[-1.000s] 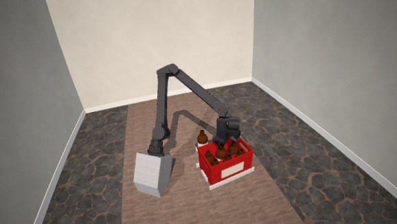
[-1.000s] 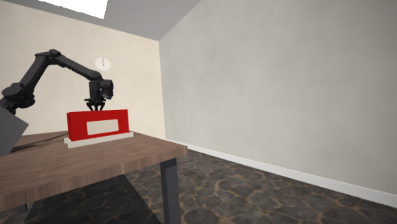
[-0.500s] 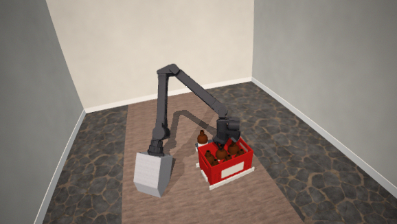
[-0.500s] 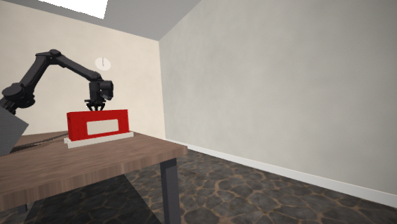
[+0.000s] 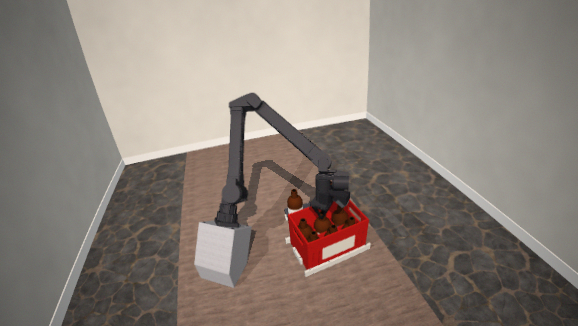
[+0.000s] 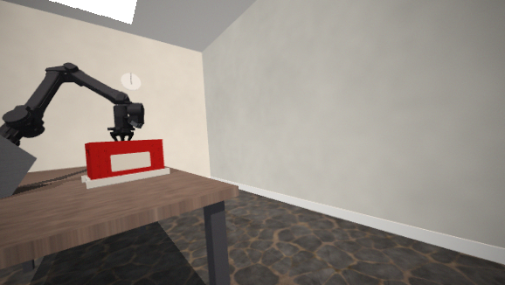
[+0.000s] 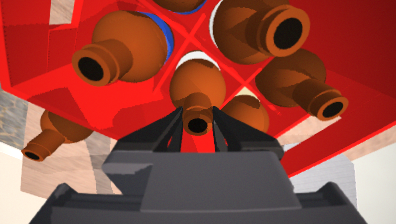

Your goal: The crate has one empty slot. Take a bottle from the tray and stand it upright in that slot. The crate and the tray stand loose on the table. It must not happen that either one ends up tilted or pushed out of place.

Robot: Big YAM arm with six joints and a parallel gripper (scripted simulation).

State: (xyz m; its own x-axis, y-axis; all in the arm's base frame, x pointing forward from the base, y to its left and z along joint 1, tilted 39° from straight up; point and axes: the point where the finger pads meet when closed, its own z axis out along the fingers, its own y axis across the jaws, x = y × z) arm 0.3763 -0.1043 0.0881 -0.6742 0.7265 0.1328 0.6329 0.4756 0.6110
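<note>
My hand is 70 mm above the red crate, 40 mm to the left of it and 10 mm short of it. Also, from my hand: grey tray: 190 mm to the left, 140 mm below, 20 mm ahead.
</note>
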